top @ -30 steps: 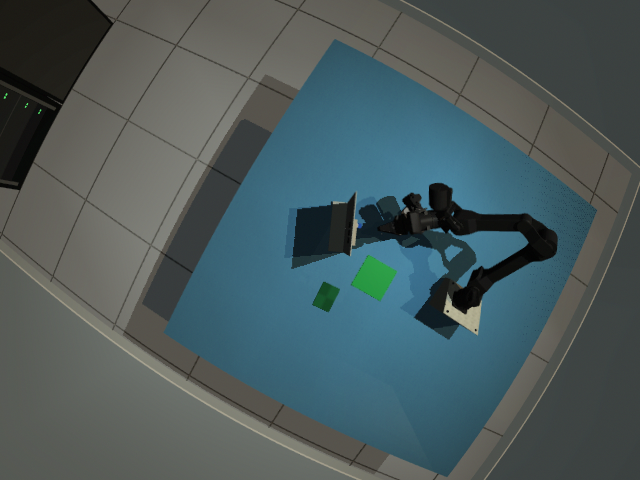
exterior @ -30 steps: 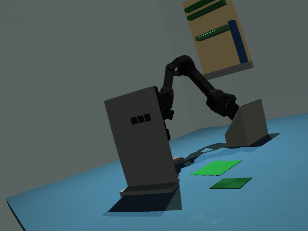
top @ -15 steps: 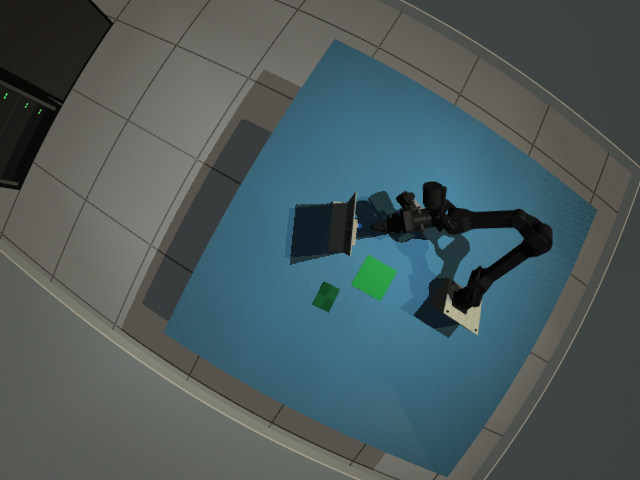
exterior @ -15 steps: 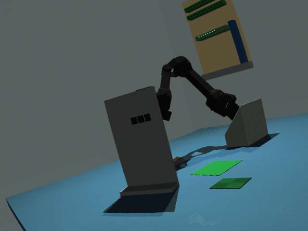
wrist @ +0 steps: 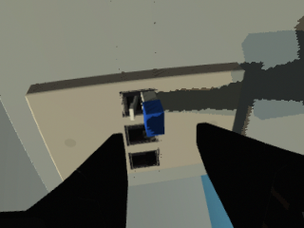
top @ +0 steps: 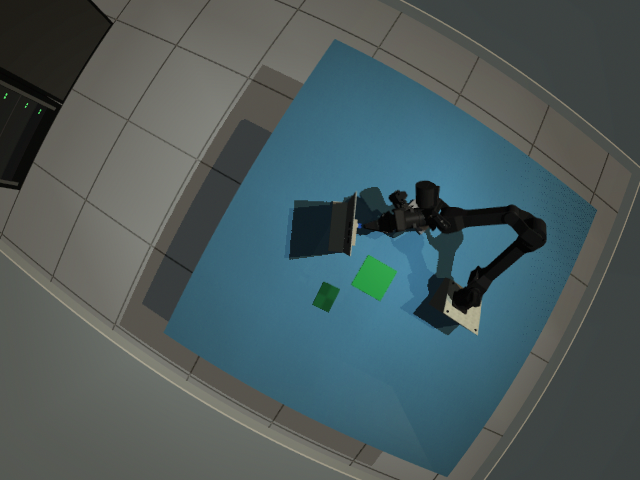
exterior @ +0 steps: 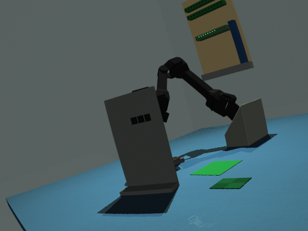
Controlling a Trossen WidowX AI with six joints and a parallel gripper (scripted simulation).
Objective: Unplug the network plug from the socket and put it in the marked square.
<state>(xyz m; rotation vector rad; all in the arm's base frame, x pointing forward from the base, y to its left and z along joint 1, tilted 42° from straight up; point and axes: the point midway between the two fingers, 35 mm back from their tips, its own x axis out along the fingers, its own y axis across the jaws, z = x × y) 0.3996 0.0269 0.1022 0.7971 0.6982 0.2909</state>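
My gripper tip is 20 mm short of the network plug, 10 mm to the right of it and 10 mm below it. Round my gripper tip: bright green square 140 mm behind, 110 mm to the left, 200 mm below; then grey plate 160 mm behind, 150 mm to the right, 190 mm below; then upright panel 40 mm ahead, 30 mm to the left, 70 mm below.
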